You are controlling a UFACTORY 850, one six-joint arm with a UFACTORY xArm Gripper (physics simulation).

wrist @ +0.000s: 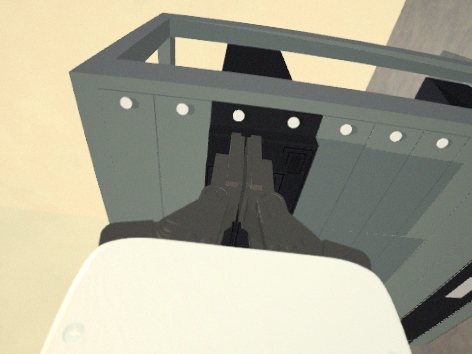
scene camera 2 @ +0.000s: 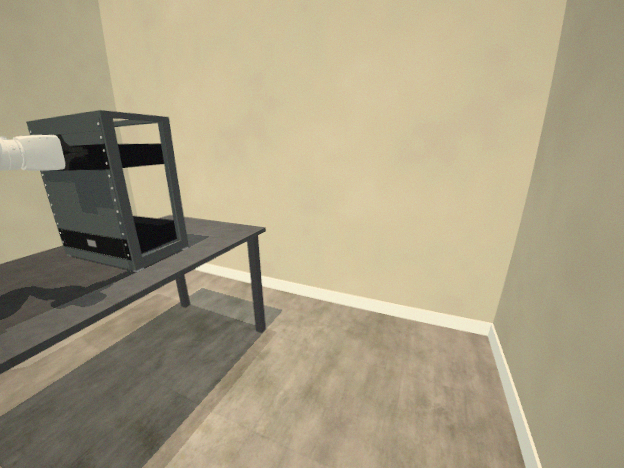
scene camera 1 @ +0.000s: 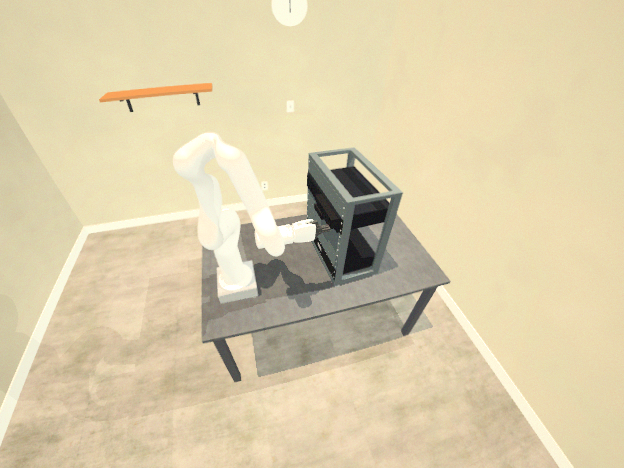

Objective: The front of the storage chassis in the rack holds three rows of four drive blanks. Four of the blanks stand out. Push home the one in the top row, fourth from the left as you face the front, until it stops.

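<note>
The grey rack (scene camera 1: 341, 241) (scene camera 2: 116, 186) (wrist: 125, 150) stands on the table. The black storage chassis (scene camera 1: 327, 209) (scene camera 2: 88, 157) (wrist: 266, 110) sits in its upper part. In the wrist view a dark drive blank (wrist: 296, 161) shows to the right of the fingertips; the blanks are black on black, and which ones stand out is hard to tell. My gripper (wrist: 242, 154) (scene camera 1: 328, 228) is shut and empty, its fingertips at the chassis front, near the row of white screws. The fingers cover much of the front, including the top row's blanks; whether they touch a blank I cannot tell.
Grey filler panels (wrist: 132, 135) (scene camera 2: 88, 198) lie above and below the chassis. A second black unit (scene camera 1: 358, 251) (scene camera 2: 108, 245) (wrist: 435, 305) sits at the rack's bottom. The table (scene camera 1: 282, 312) (scene camera 2: 221, 251) carries the rack and the arm's base (scene camera 1: 236, 291).
</note>
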